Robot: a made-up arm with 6 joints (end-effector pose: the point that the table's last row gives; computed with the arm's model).
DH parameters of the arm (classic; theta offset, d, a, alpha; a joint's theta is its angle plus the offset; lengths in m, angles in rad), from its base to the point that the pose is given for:
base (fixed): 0 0.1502 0 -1.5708
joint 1: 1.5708 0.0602 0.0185 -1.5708
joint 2: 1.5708 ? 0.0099 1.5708
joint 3: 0 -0.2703 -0.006 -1.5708
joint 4: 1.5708 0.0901 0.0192 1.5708
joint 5: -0.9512 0 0.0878 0
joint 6: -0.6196 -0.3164 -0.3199 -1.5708
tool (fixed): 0 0.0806 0 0
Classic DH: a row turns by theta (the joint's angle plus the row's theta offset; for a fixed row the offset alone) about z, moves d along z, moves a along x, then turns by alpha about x.
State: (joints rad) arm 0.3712 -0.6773 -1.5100 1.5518 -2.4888 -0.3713
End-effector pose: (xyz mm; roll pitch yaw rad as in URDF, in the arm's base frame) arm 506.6 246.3 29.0 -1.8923 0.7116 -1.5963
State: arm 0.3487 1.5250 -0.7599 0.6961 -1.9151 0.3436
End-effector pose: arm 73.1 336.3 -200.9 -2.7500 -0.2559 -0.9516
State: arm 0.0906 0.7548 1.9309 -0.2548 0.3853 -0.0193
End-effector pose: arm 878.8 504.7 186.7 0.7219 -1.0416 -2.3010
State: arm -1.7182 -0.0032 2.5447 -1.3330 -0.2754 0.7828
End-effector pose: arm -662.1 136.2 857.4 -3.0313 1.4645 -1.2619
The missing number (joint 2, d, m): -0.4619
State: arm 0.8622 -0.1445 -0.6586 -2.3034 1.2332 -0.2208
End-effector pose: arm 558.3 -336.0 296.6 1.4018 1.4504 -0.8581
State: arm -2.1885 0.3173 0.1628 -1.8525 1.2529 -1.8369
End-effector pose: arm -482.8 -137.0 -118.6 -1.1087 -0.8136 2.4912
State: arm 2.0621 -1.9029 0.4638 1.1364 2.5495 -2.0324
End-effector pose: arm 204.8 13.6 -18.2 -2.1019 0.9896 -2.7674
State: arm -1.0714 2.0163 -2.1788 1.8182 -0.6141 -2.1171
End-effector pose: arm 331.0 -99.1 285.8 1.4661 -1.2473 1.5120
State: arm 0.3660 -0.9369 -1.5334 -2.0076 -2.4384 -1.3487
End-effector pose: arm 447.8 -444.3 477.7 1.5062 1.2253 -0.9724
